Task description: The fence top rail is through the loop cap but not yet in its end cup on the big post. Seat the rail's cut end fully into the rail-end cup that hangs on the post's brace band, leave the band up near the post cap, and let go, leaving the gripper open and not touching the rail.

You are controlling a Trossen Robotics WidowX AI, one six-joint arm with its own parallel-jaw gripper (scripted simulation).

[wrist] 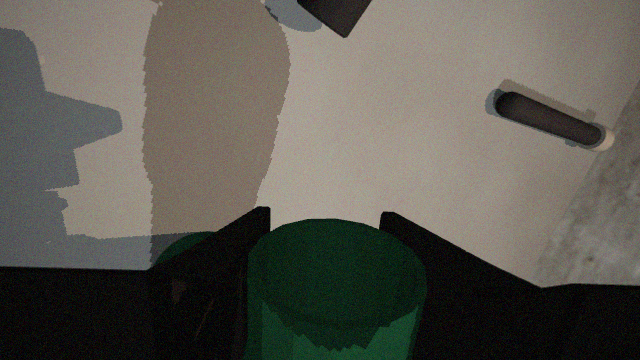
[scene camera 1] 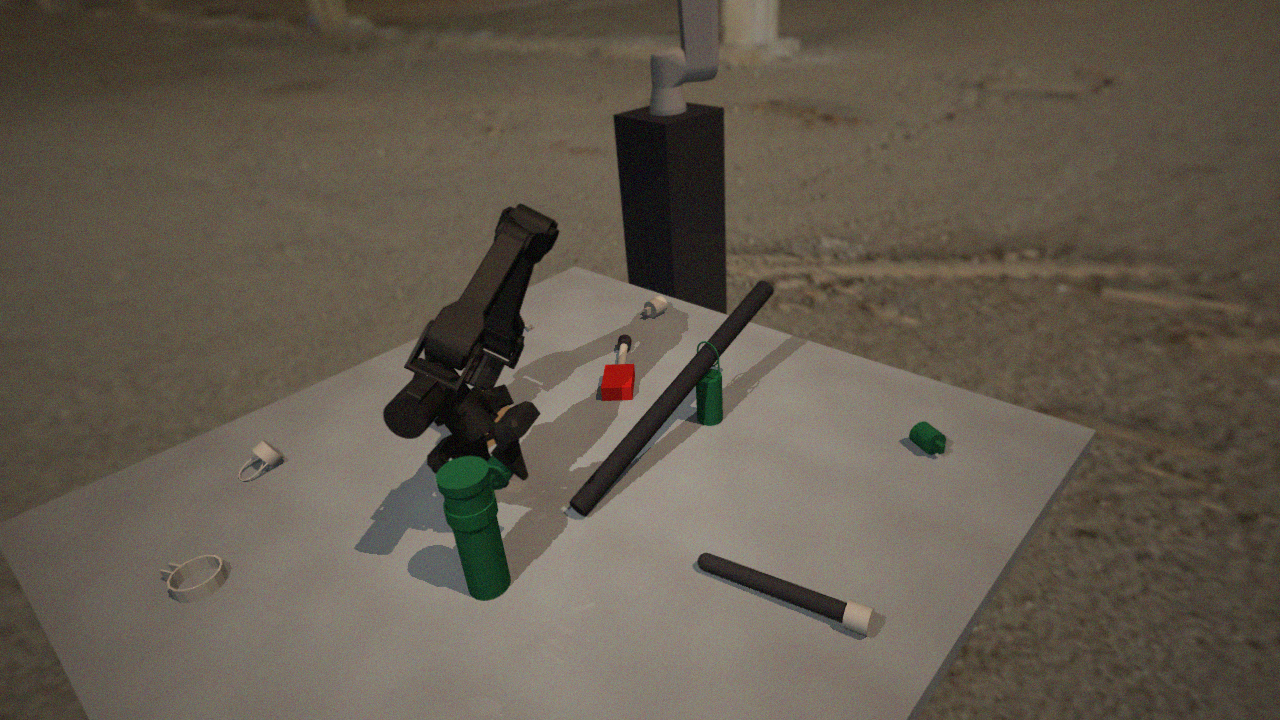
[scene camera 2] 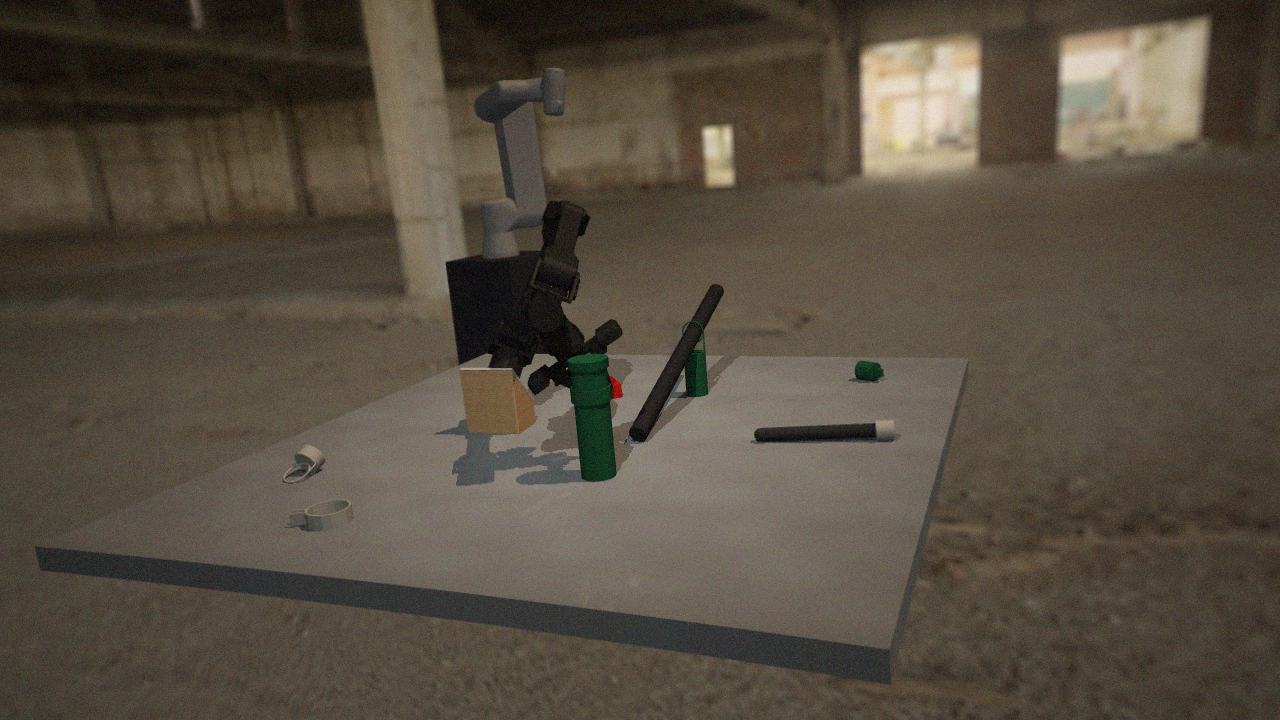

Labels:
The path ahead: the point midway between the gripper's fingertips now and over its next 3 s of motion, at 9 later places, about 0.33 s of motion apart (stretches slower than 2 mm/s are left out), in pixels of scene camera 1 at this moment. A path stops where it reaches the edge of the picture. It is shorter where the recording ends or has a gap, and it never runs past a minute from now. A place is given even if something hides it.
My gripper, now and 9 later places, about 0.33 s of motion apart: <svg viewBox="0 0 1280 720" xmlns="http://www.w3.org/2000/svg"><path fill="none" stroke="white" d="M516 482L519 483L522 484L526 486L529 488L531 489L534 491L535 492L538 486L550 460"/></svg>

